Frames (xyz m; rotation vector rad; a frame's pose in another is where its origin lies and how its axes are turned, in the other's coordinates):
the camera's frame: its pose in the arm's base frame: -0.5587 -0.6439 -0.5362 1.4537 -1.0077 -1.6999
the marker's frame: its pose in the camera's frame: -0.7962 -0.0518 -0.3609 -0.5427 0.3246 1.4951
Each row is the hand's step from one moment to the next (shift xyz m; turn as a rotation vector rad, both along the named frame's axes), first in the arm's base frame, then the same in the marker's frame.
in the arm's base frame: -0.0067 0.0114 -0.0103 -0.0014 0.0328 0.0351
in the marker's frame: -0.0164 0.0032 -0.0010 0.0058 0.0430 0.0207
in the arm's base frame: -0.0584 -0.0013 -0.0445 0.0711 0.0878 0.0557
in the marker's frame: -0.0595 -0.0375 0.0210 0.0282 0.1196 -0.0276
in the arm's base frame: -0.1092 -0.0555 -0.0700 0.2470 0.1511 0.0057
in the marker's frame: -0.0745 -0.1094 0.0488 0.0517 0.2018 -0.2012
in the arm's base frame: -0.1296 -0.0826 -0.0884 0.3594 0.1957 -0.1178
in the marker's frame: -0.0832 -0.1464 0.0554 0.0027 0.2174 -0.3662
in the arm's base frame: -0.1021 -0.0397 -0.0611 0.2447 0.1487 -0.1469
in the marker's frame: -0.0731 -0.0900 0.0478 -0.0514 0.1317 -0.2891
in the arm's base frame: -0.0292 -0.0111 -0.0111 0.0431 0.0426 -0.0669
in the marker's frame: -0.0167 -0.0227 0.0174 -0.0454 0.0190 -0.0756
